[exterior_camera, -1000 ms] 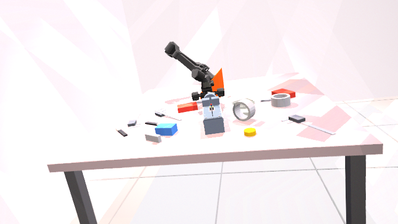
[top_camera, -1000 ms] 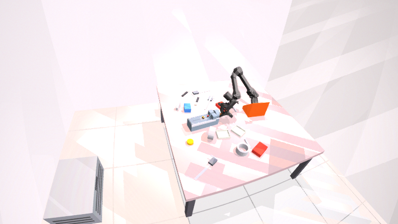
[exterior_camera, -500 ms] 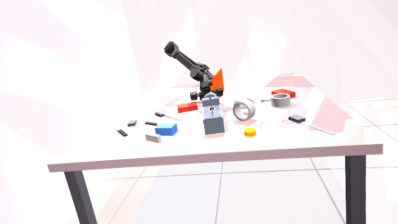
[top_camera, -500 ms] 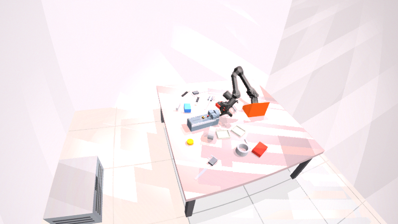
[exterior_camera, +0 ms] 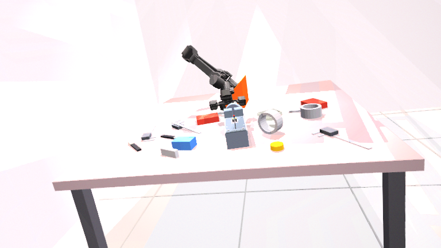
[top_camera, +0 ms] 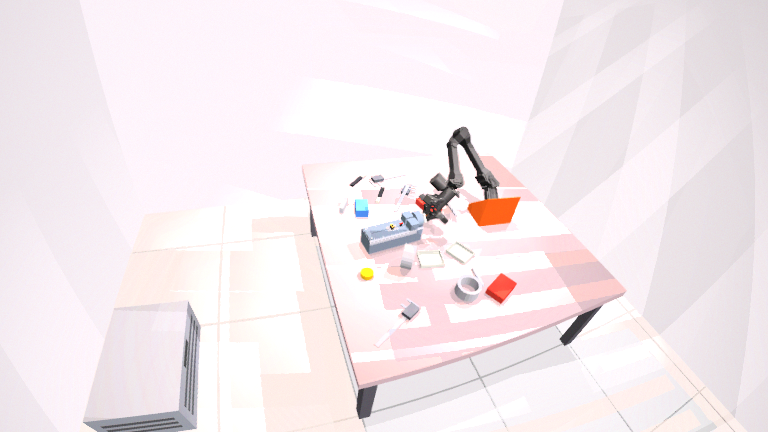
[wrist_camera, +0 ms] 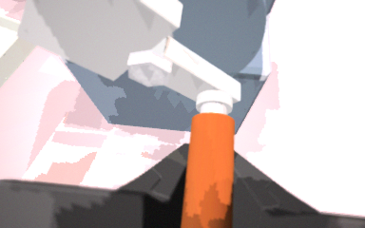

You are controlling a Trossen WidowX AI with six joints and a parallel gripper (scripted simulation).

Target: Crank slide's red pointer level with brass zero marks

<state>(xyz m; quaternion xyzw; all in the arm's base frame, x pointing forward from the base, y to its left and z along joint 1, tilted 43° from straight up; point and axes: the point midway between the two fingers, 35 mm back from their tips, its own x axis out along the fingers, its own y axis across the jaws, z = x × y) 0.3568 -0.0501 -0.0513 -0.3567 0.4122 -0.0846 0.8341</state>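
Right now the orange handle is 20 mm behind my gripper tip and 20 mm above it. The rest, counted from my gripper tip: red pointer 120 mm ahead, 40 mm to the left, 40 mm above; then yellow disc 320 mm ahead, 220 mm to the left, 40 mm below; then blue block 230 mm ahead, 180 mm to the right, 30 mm below.
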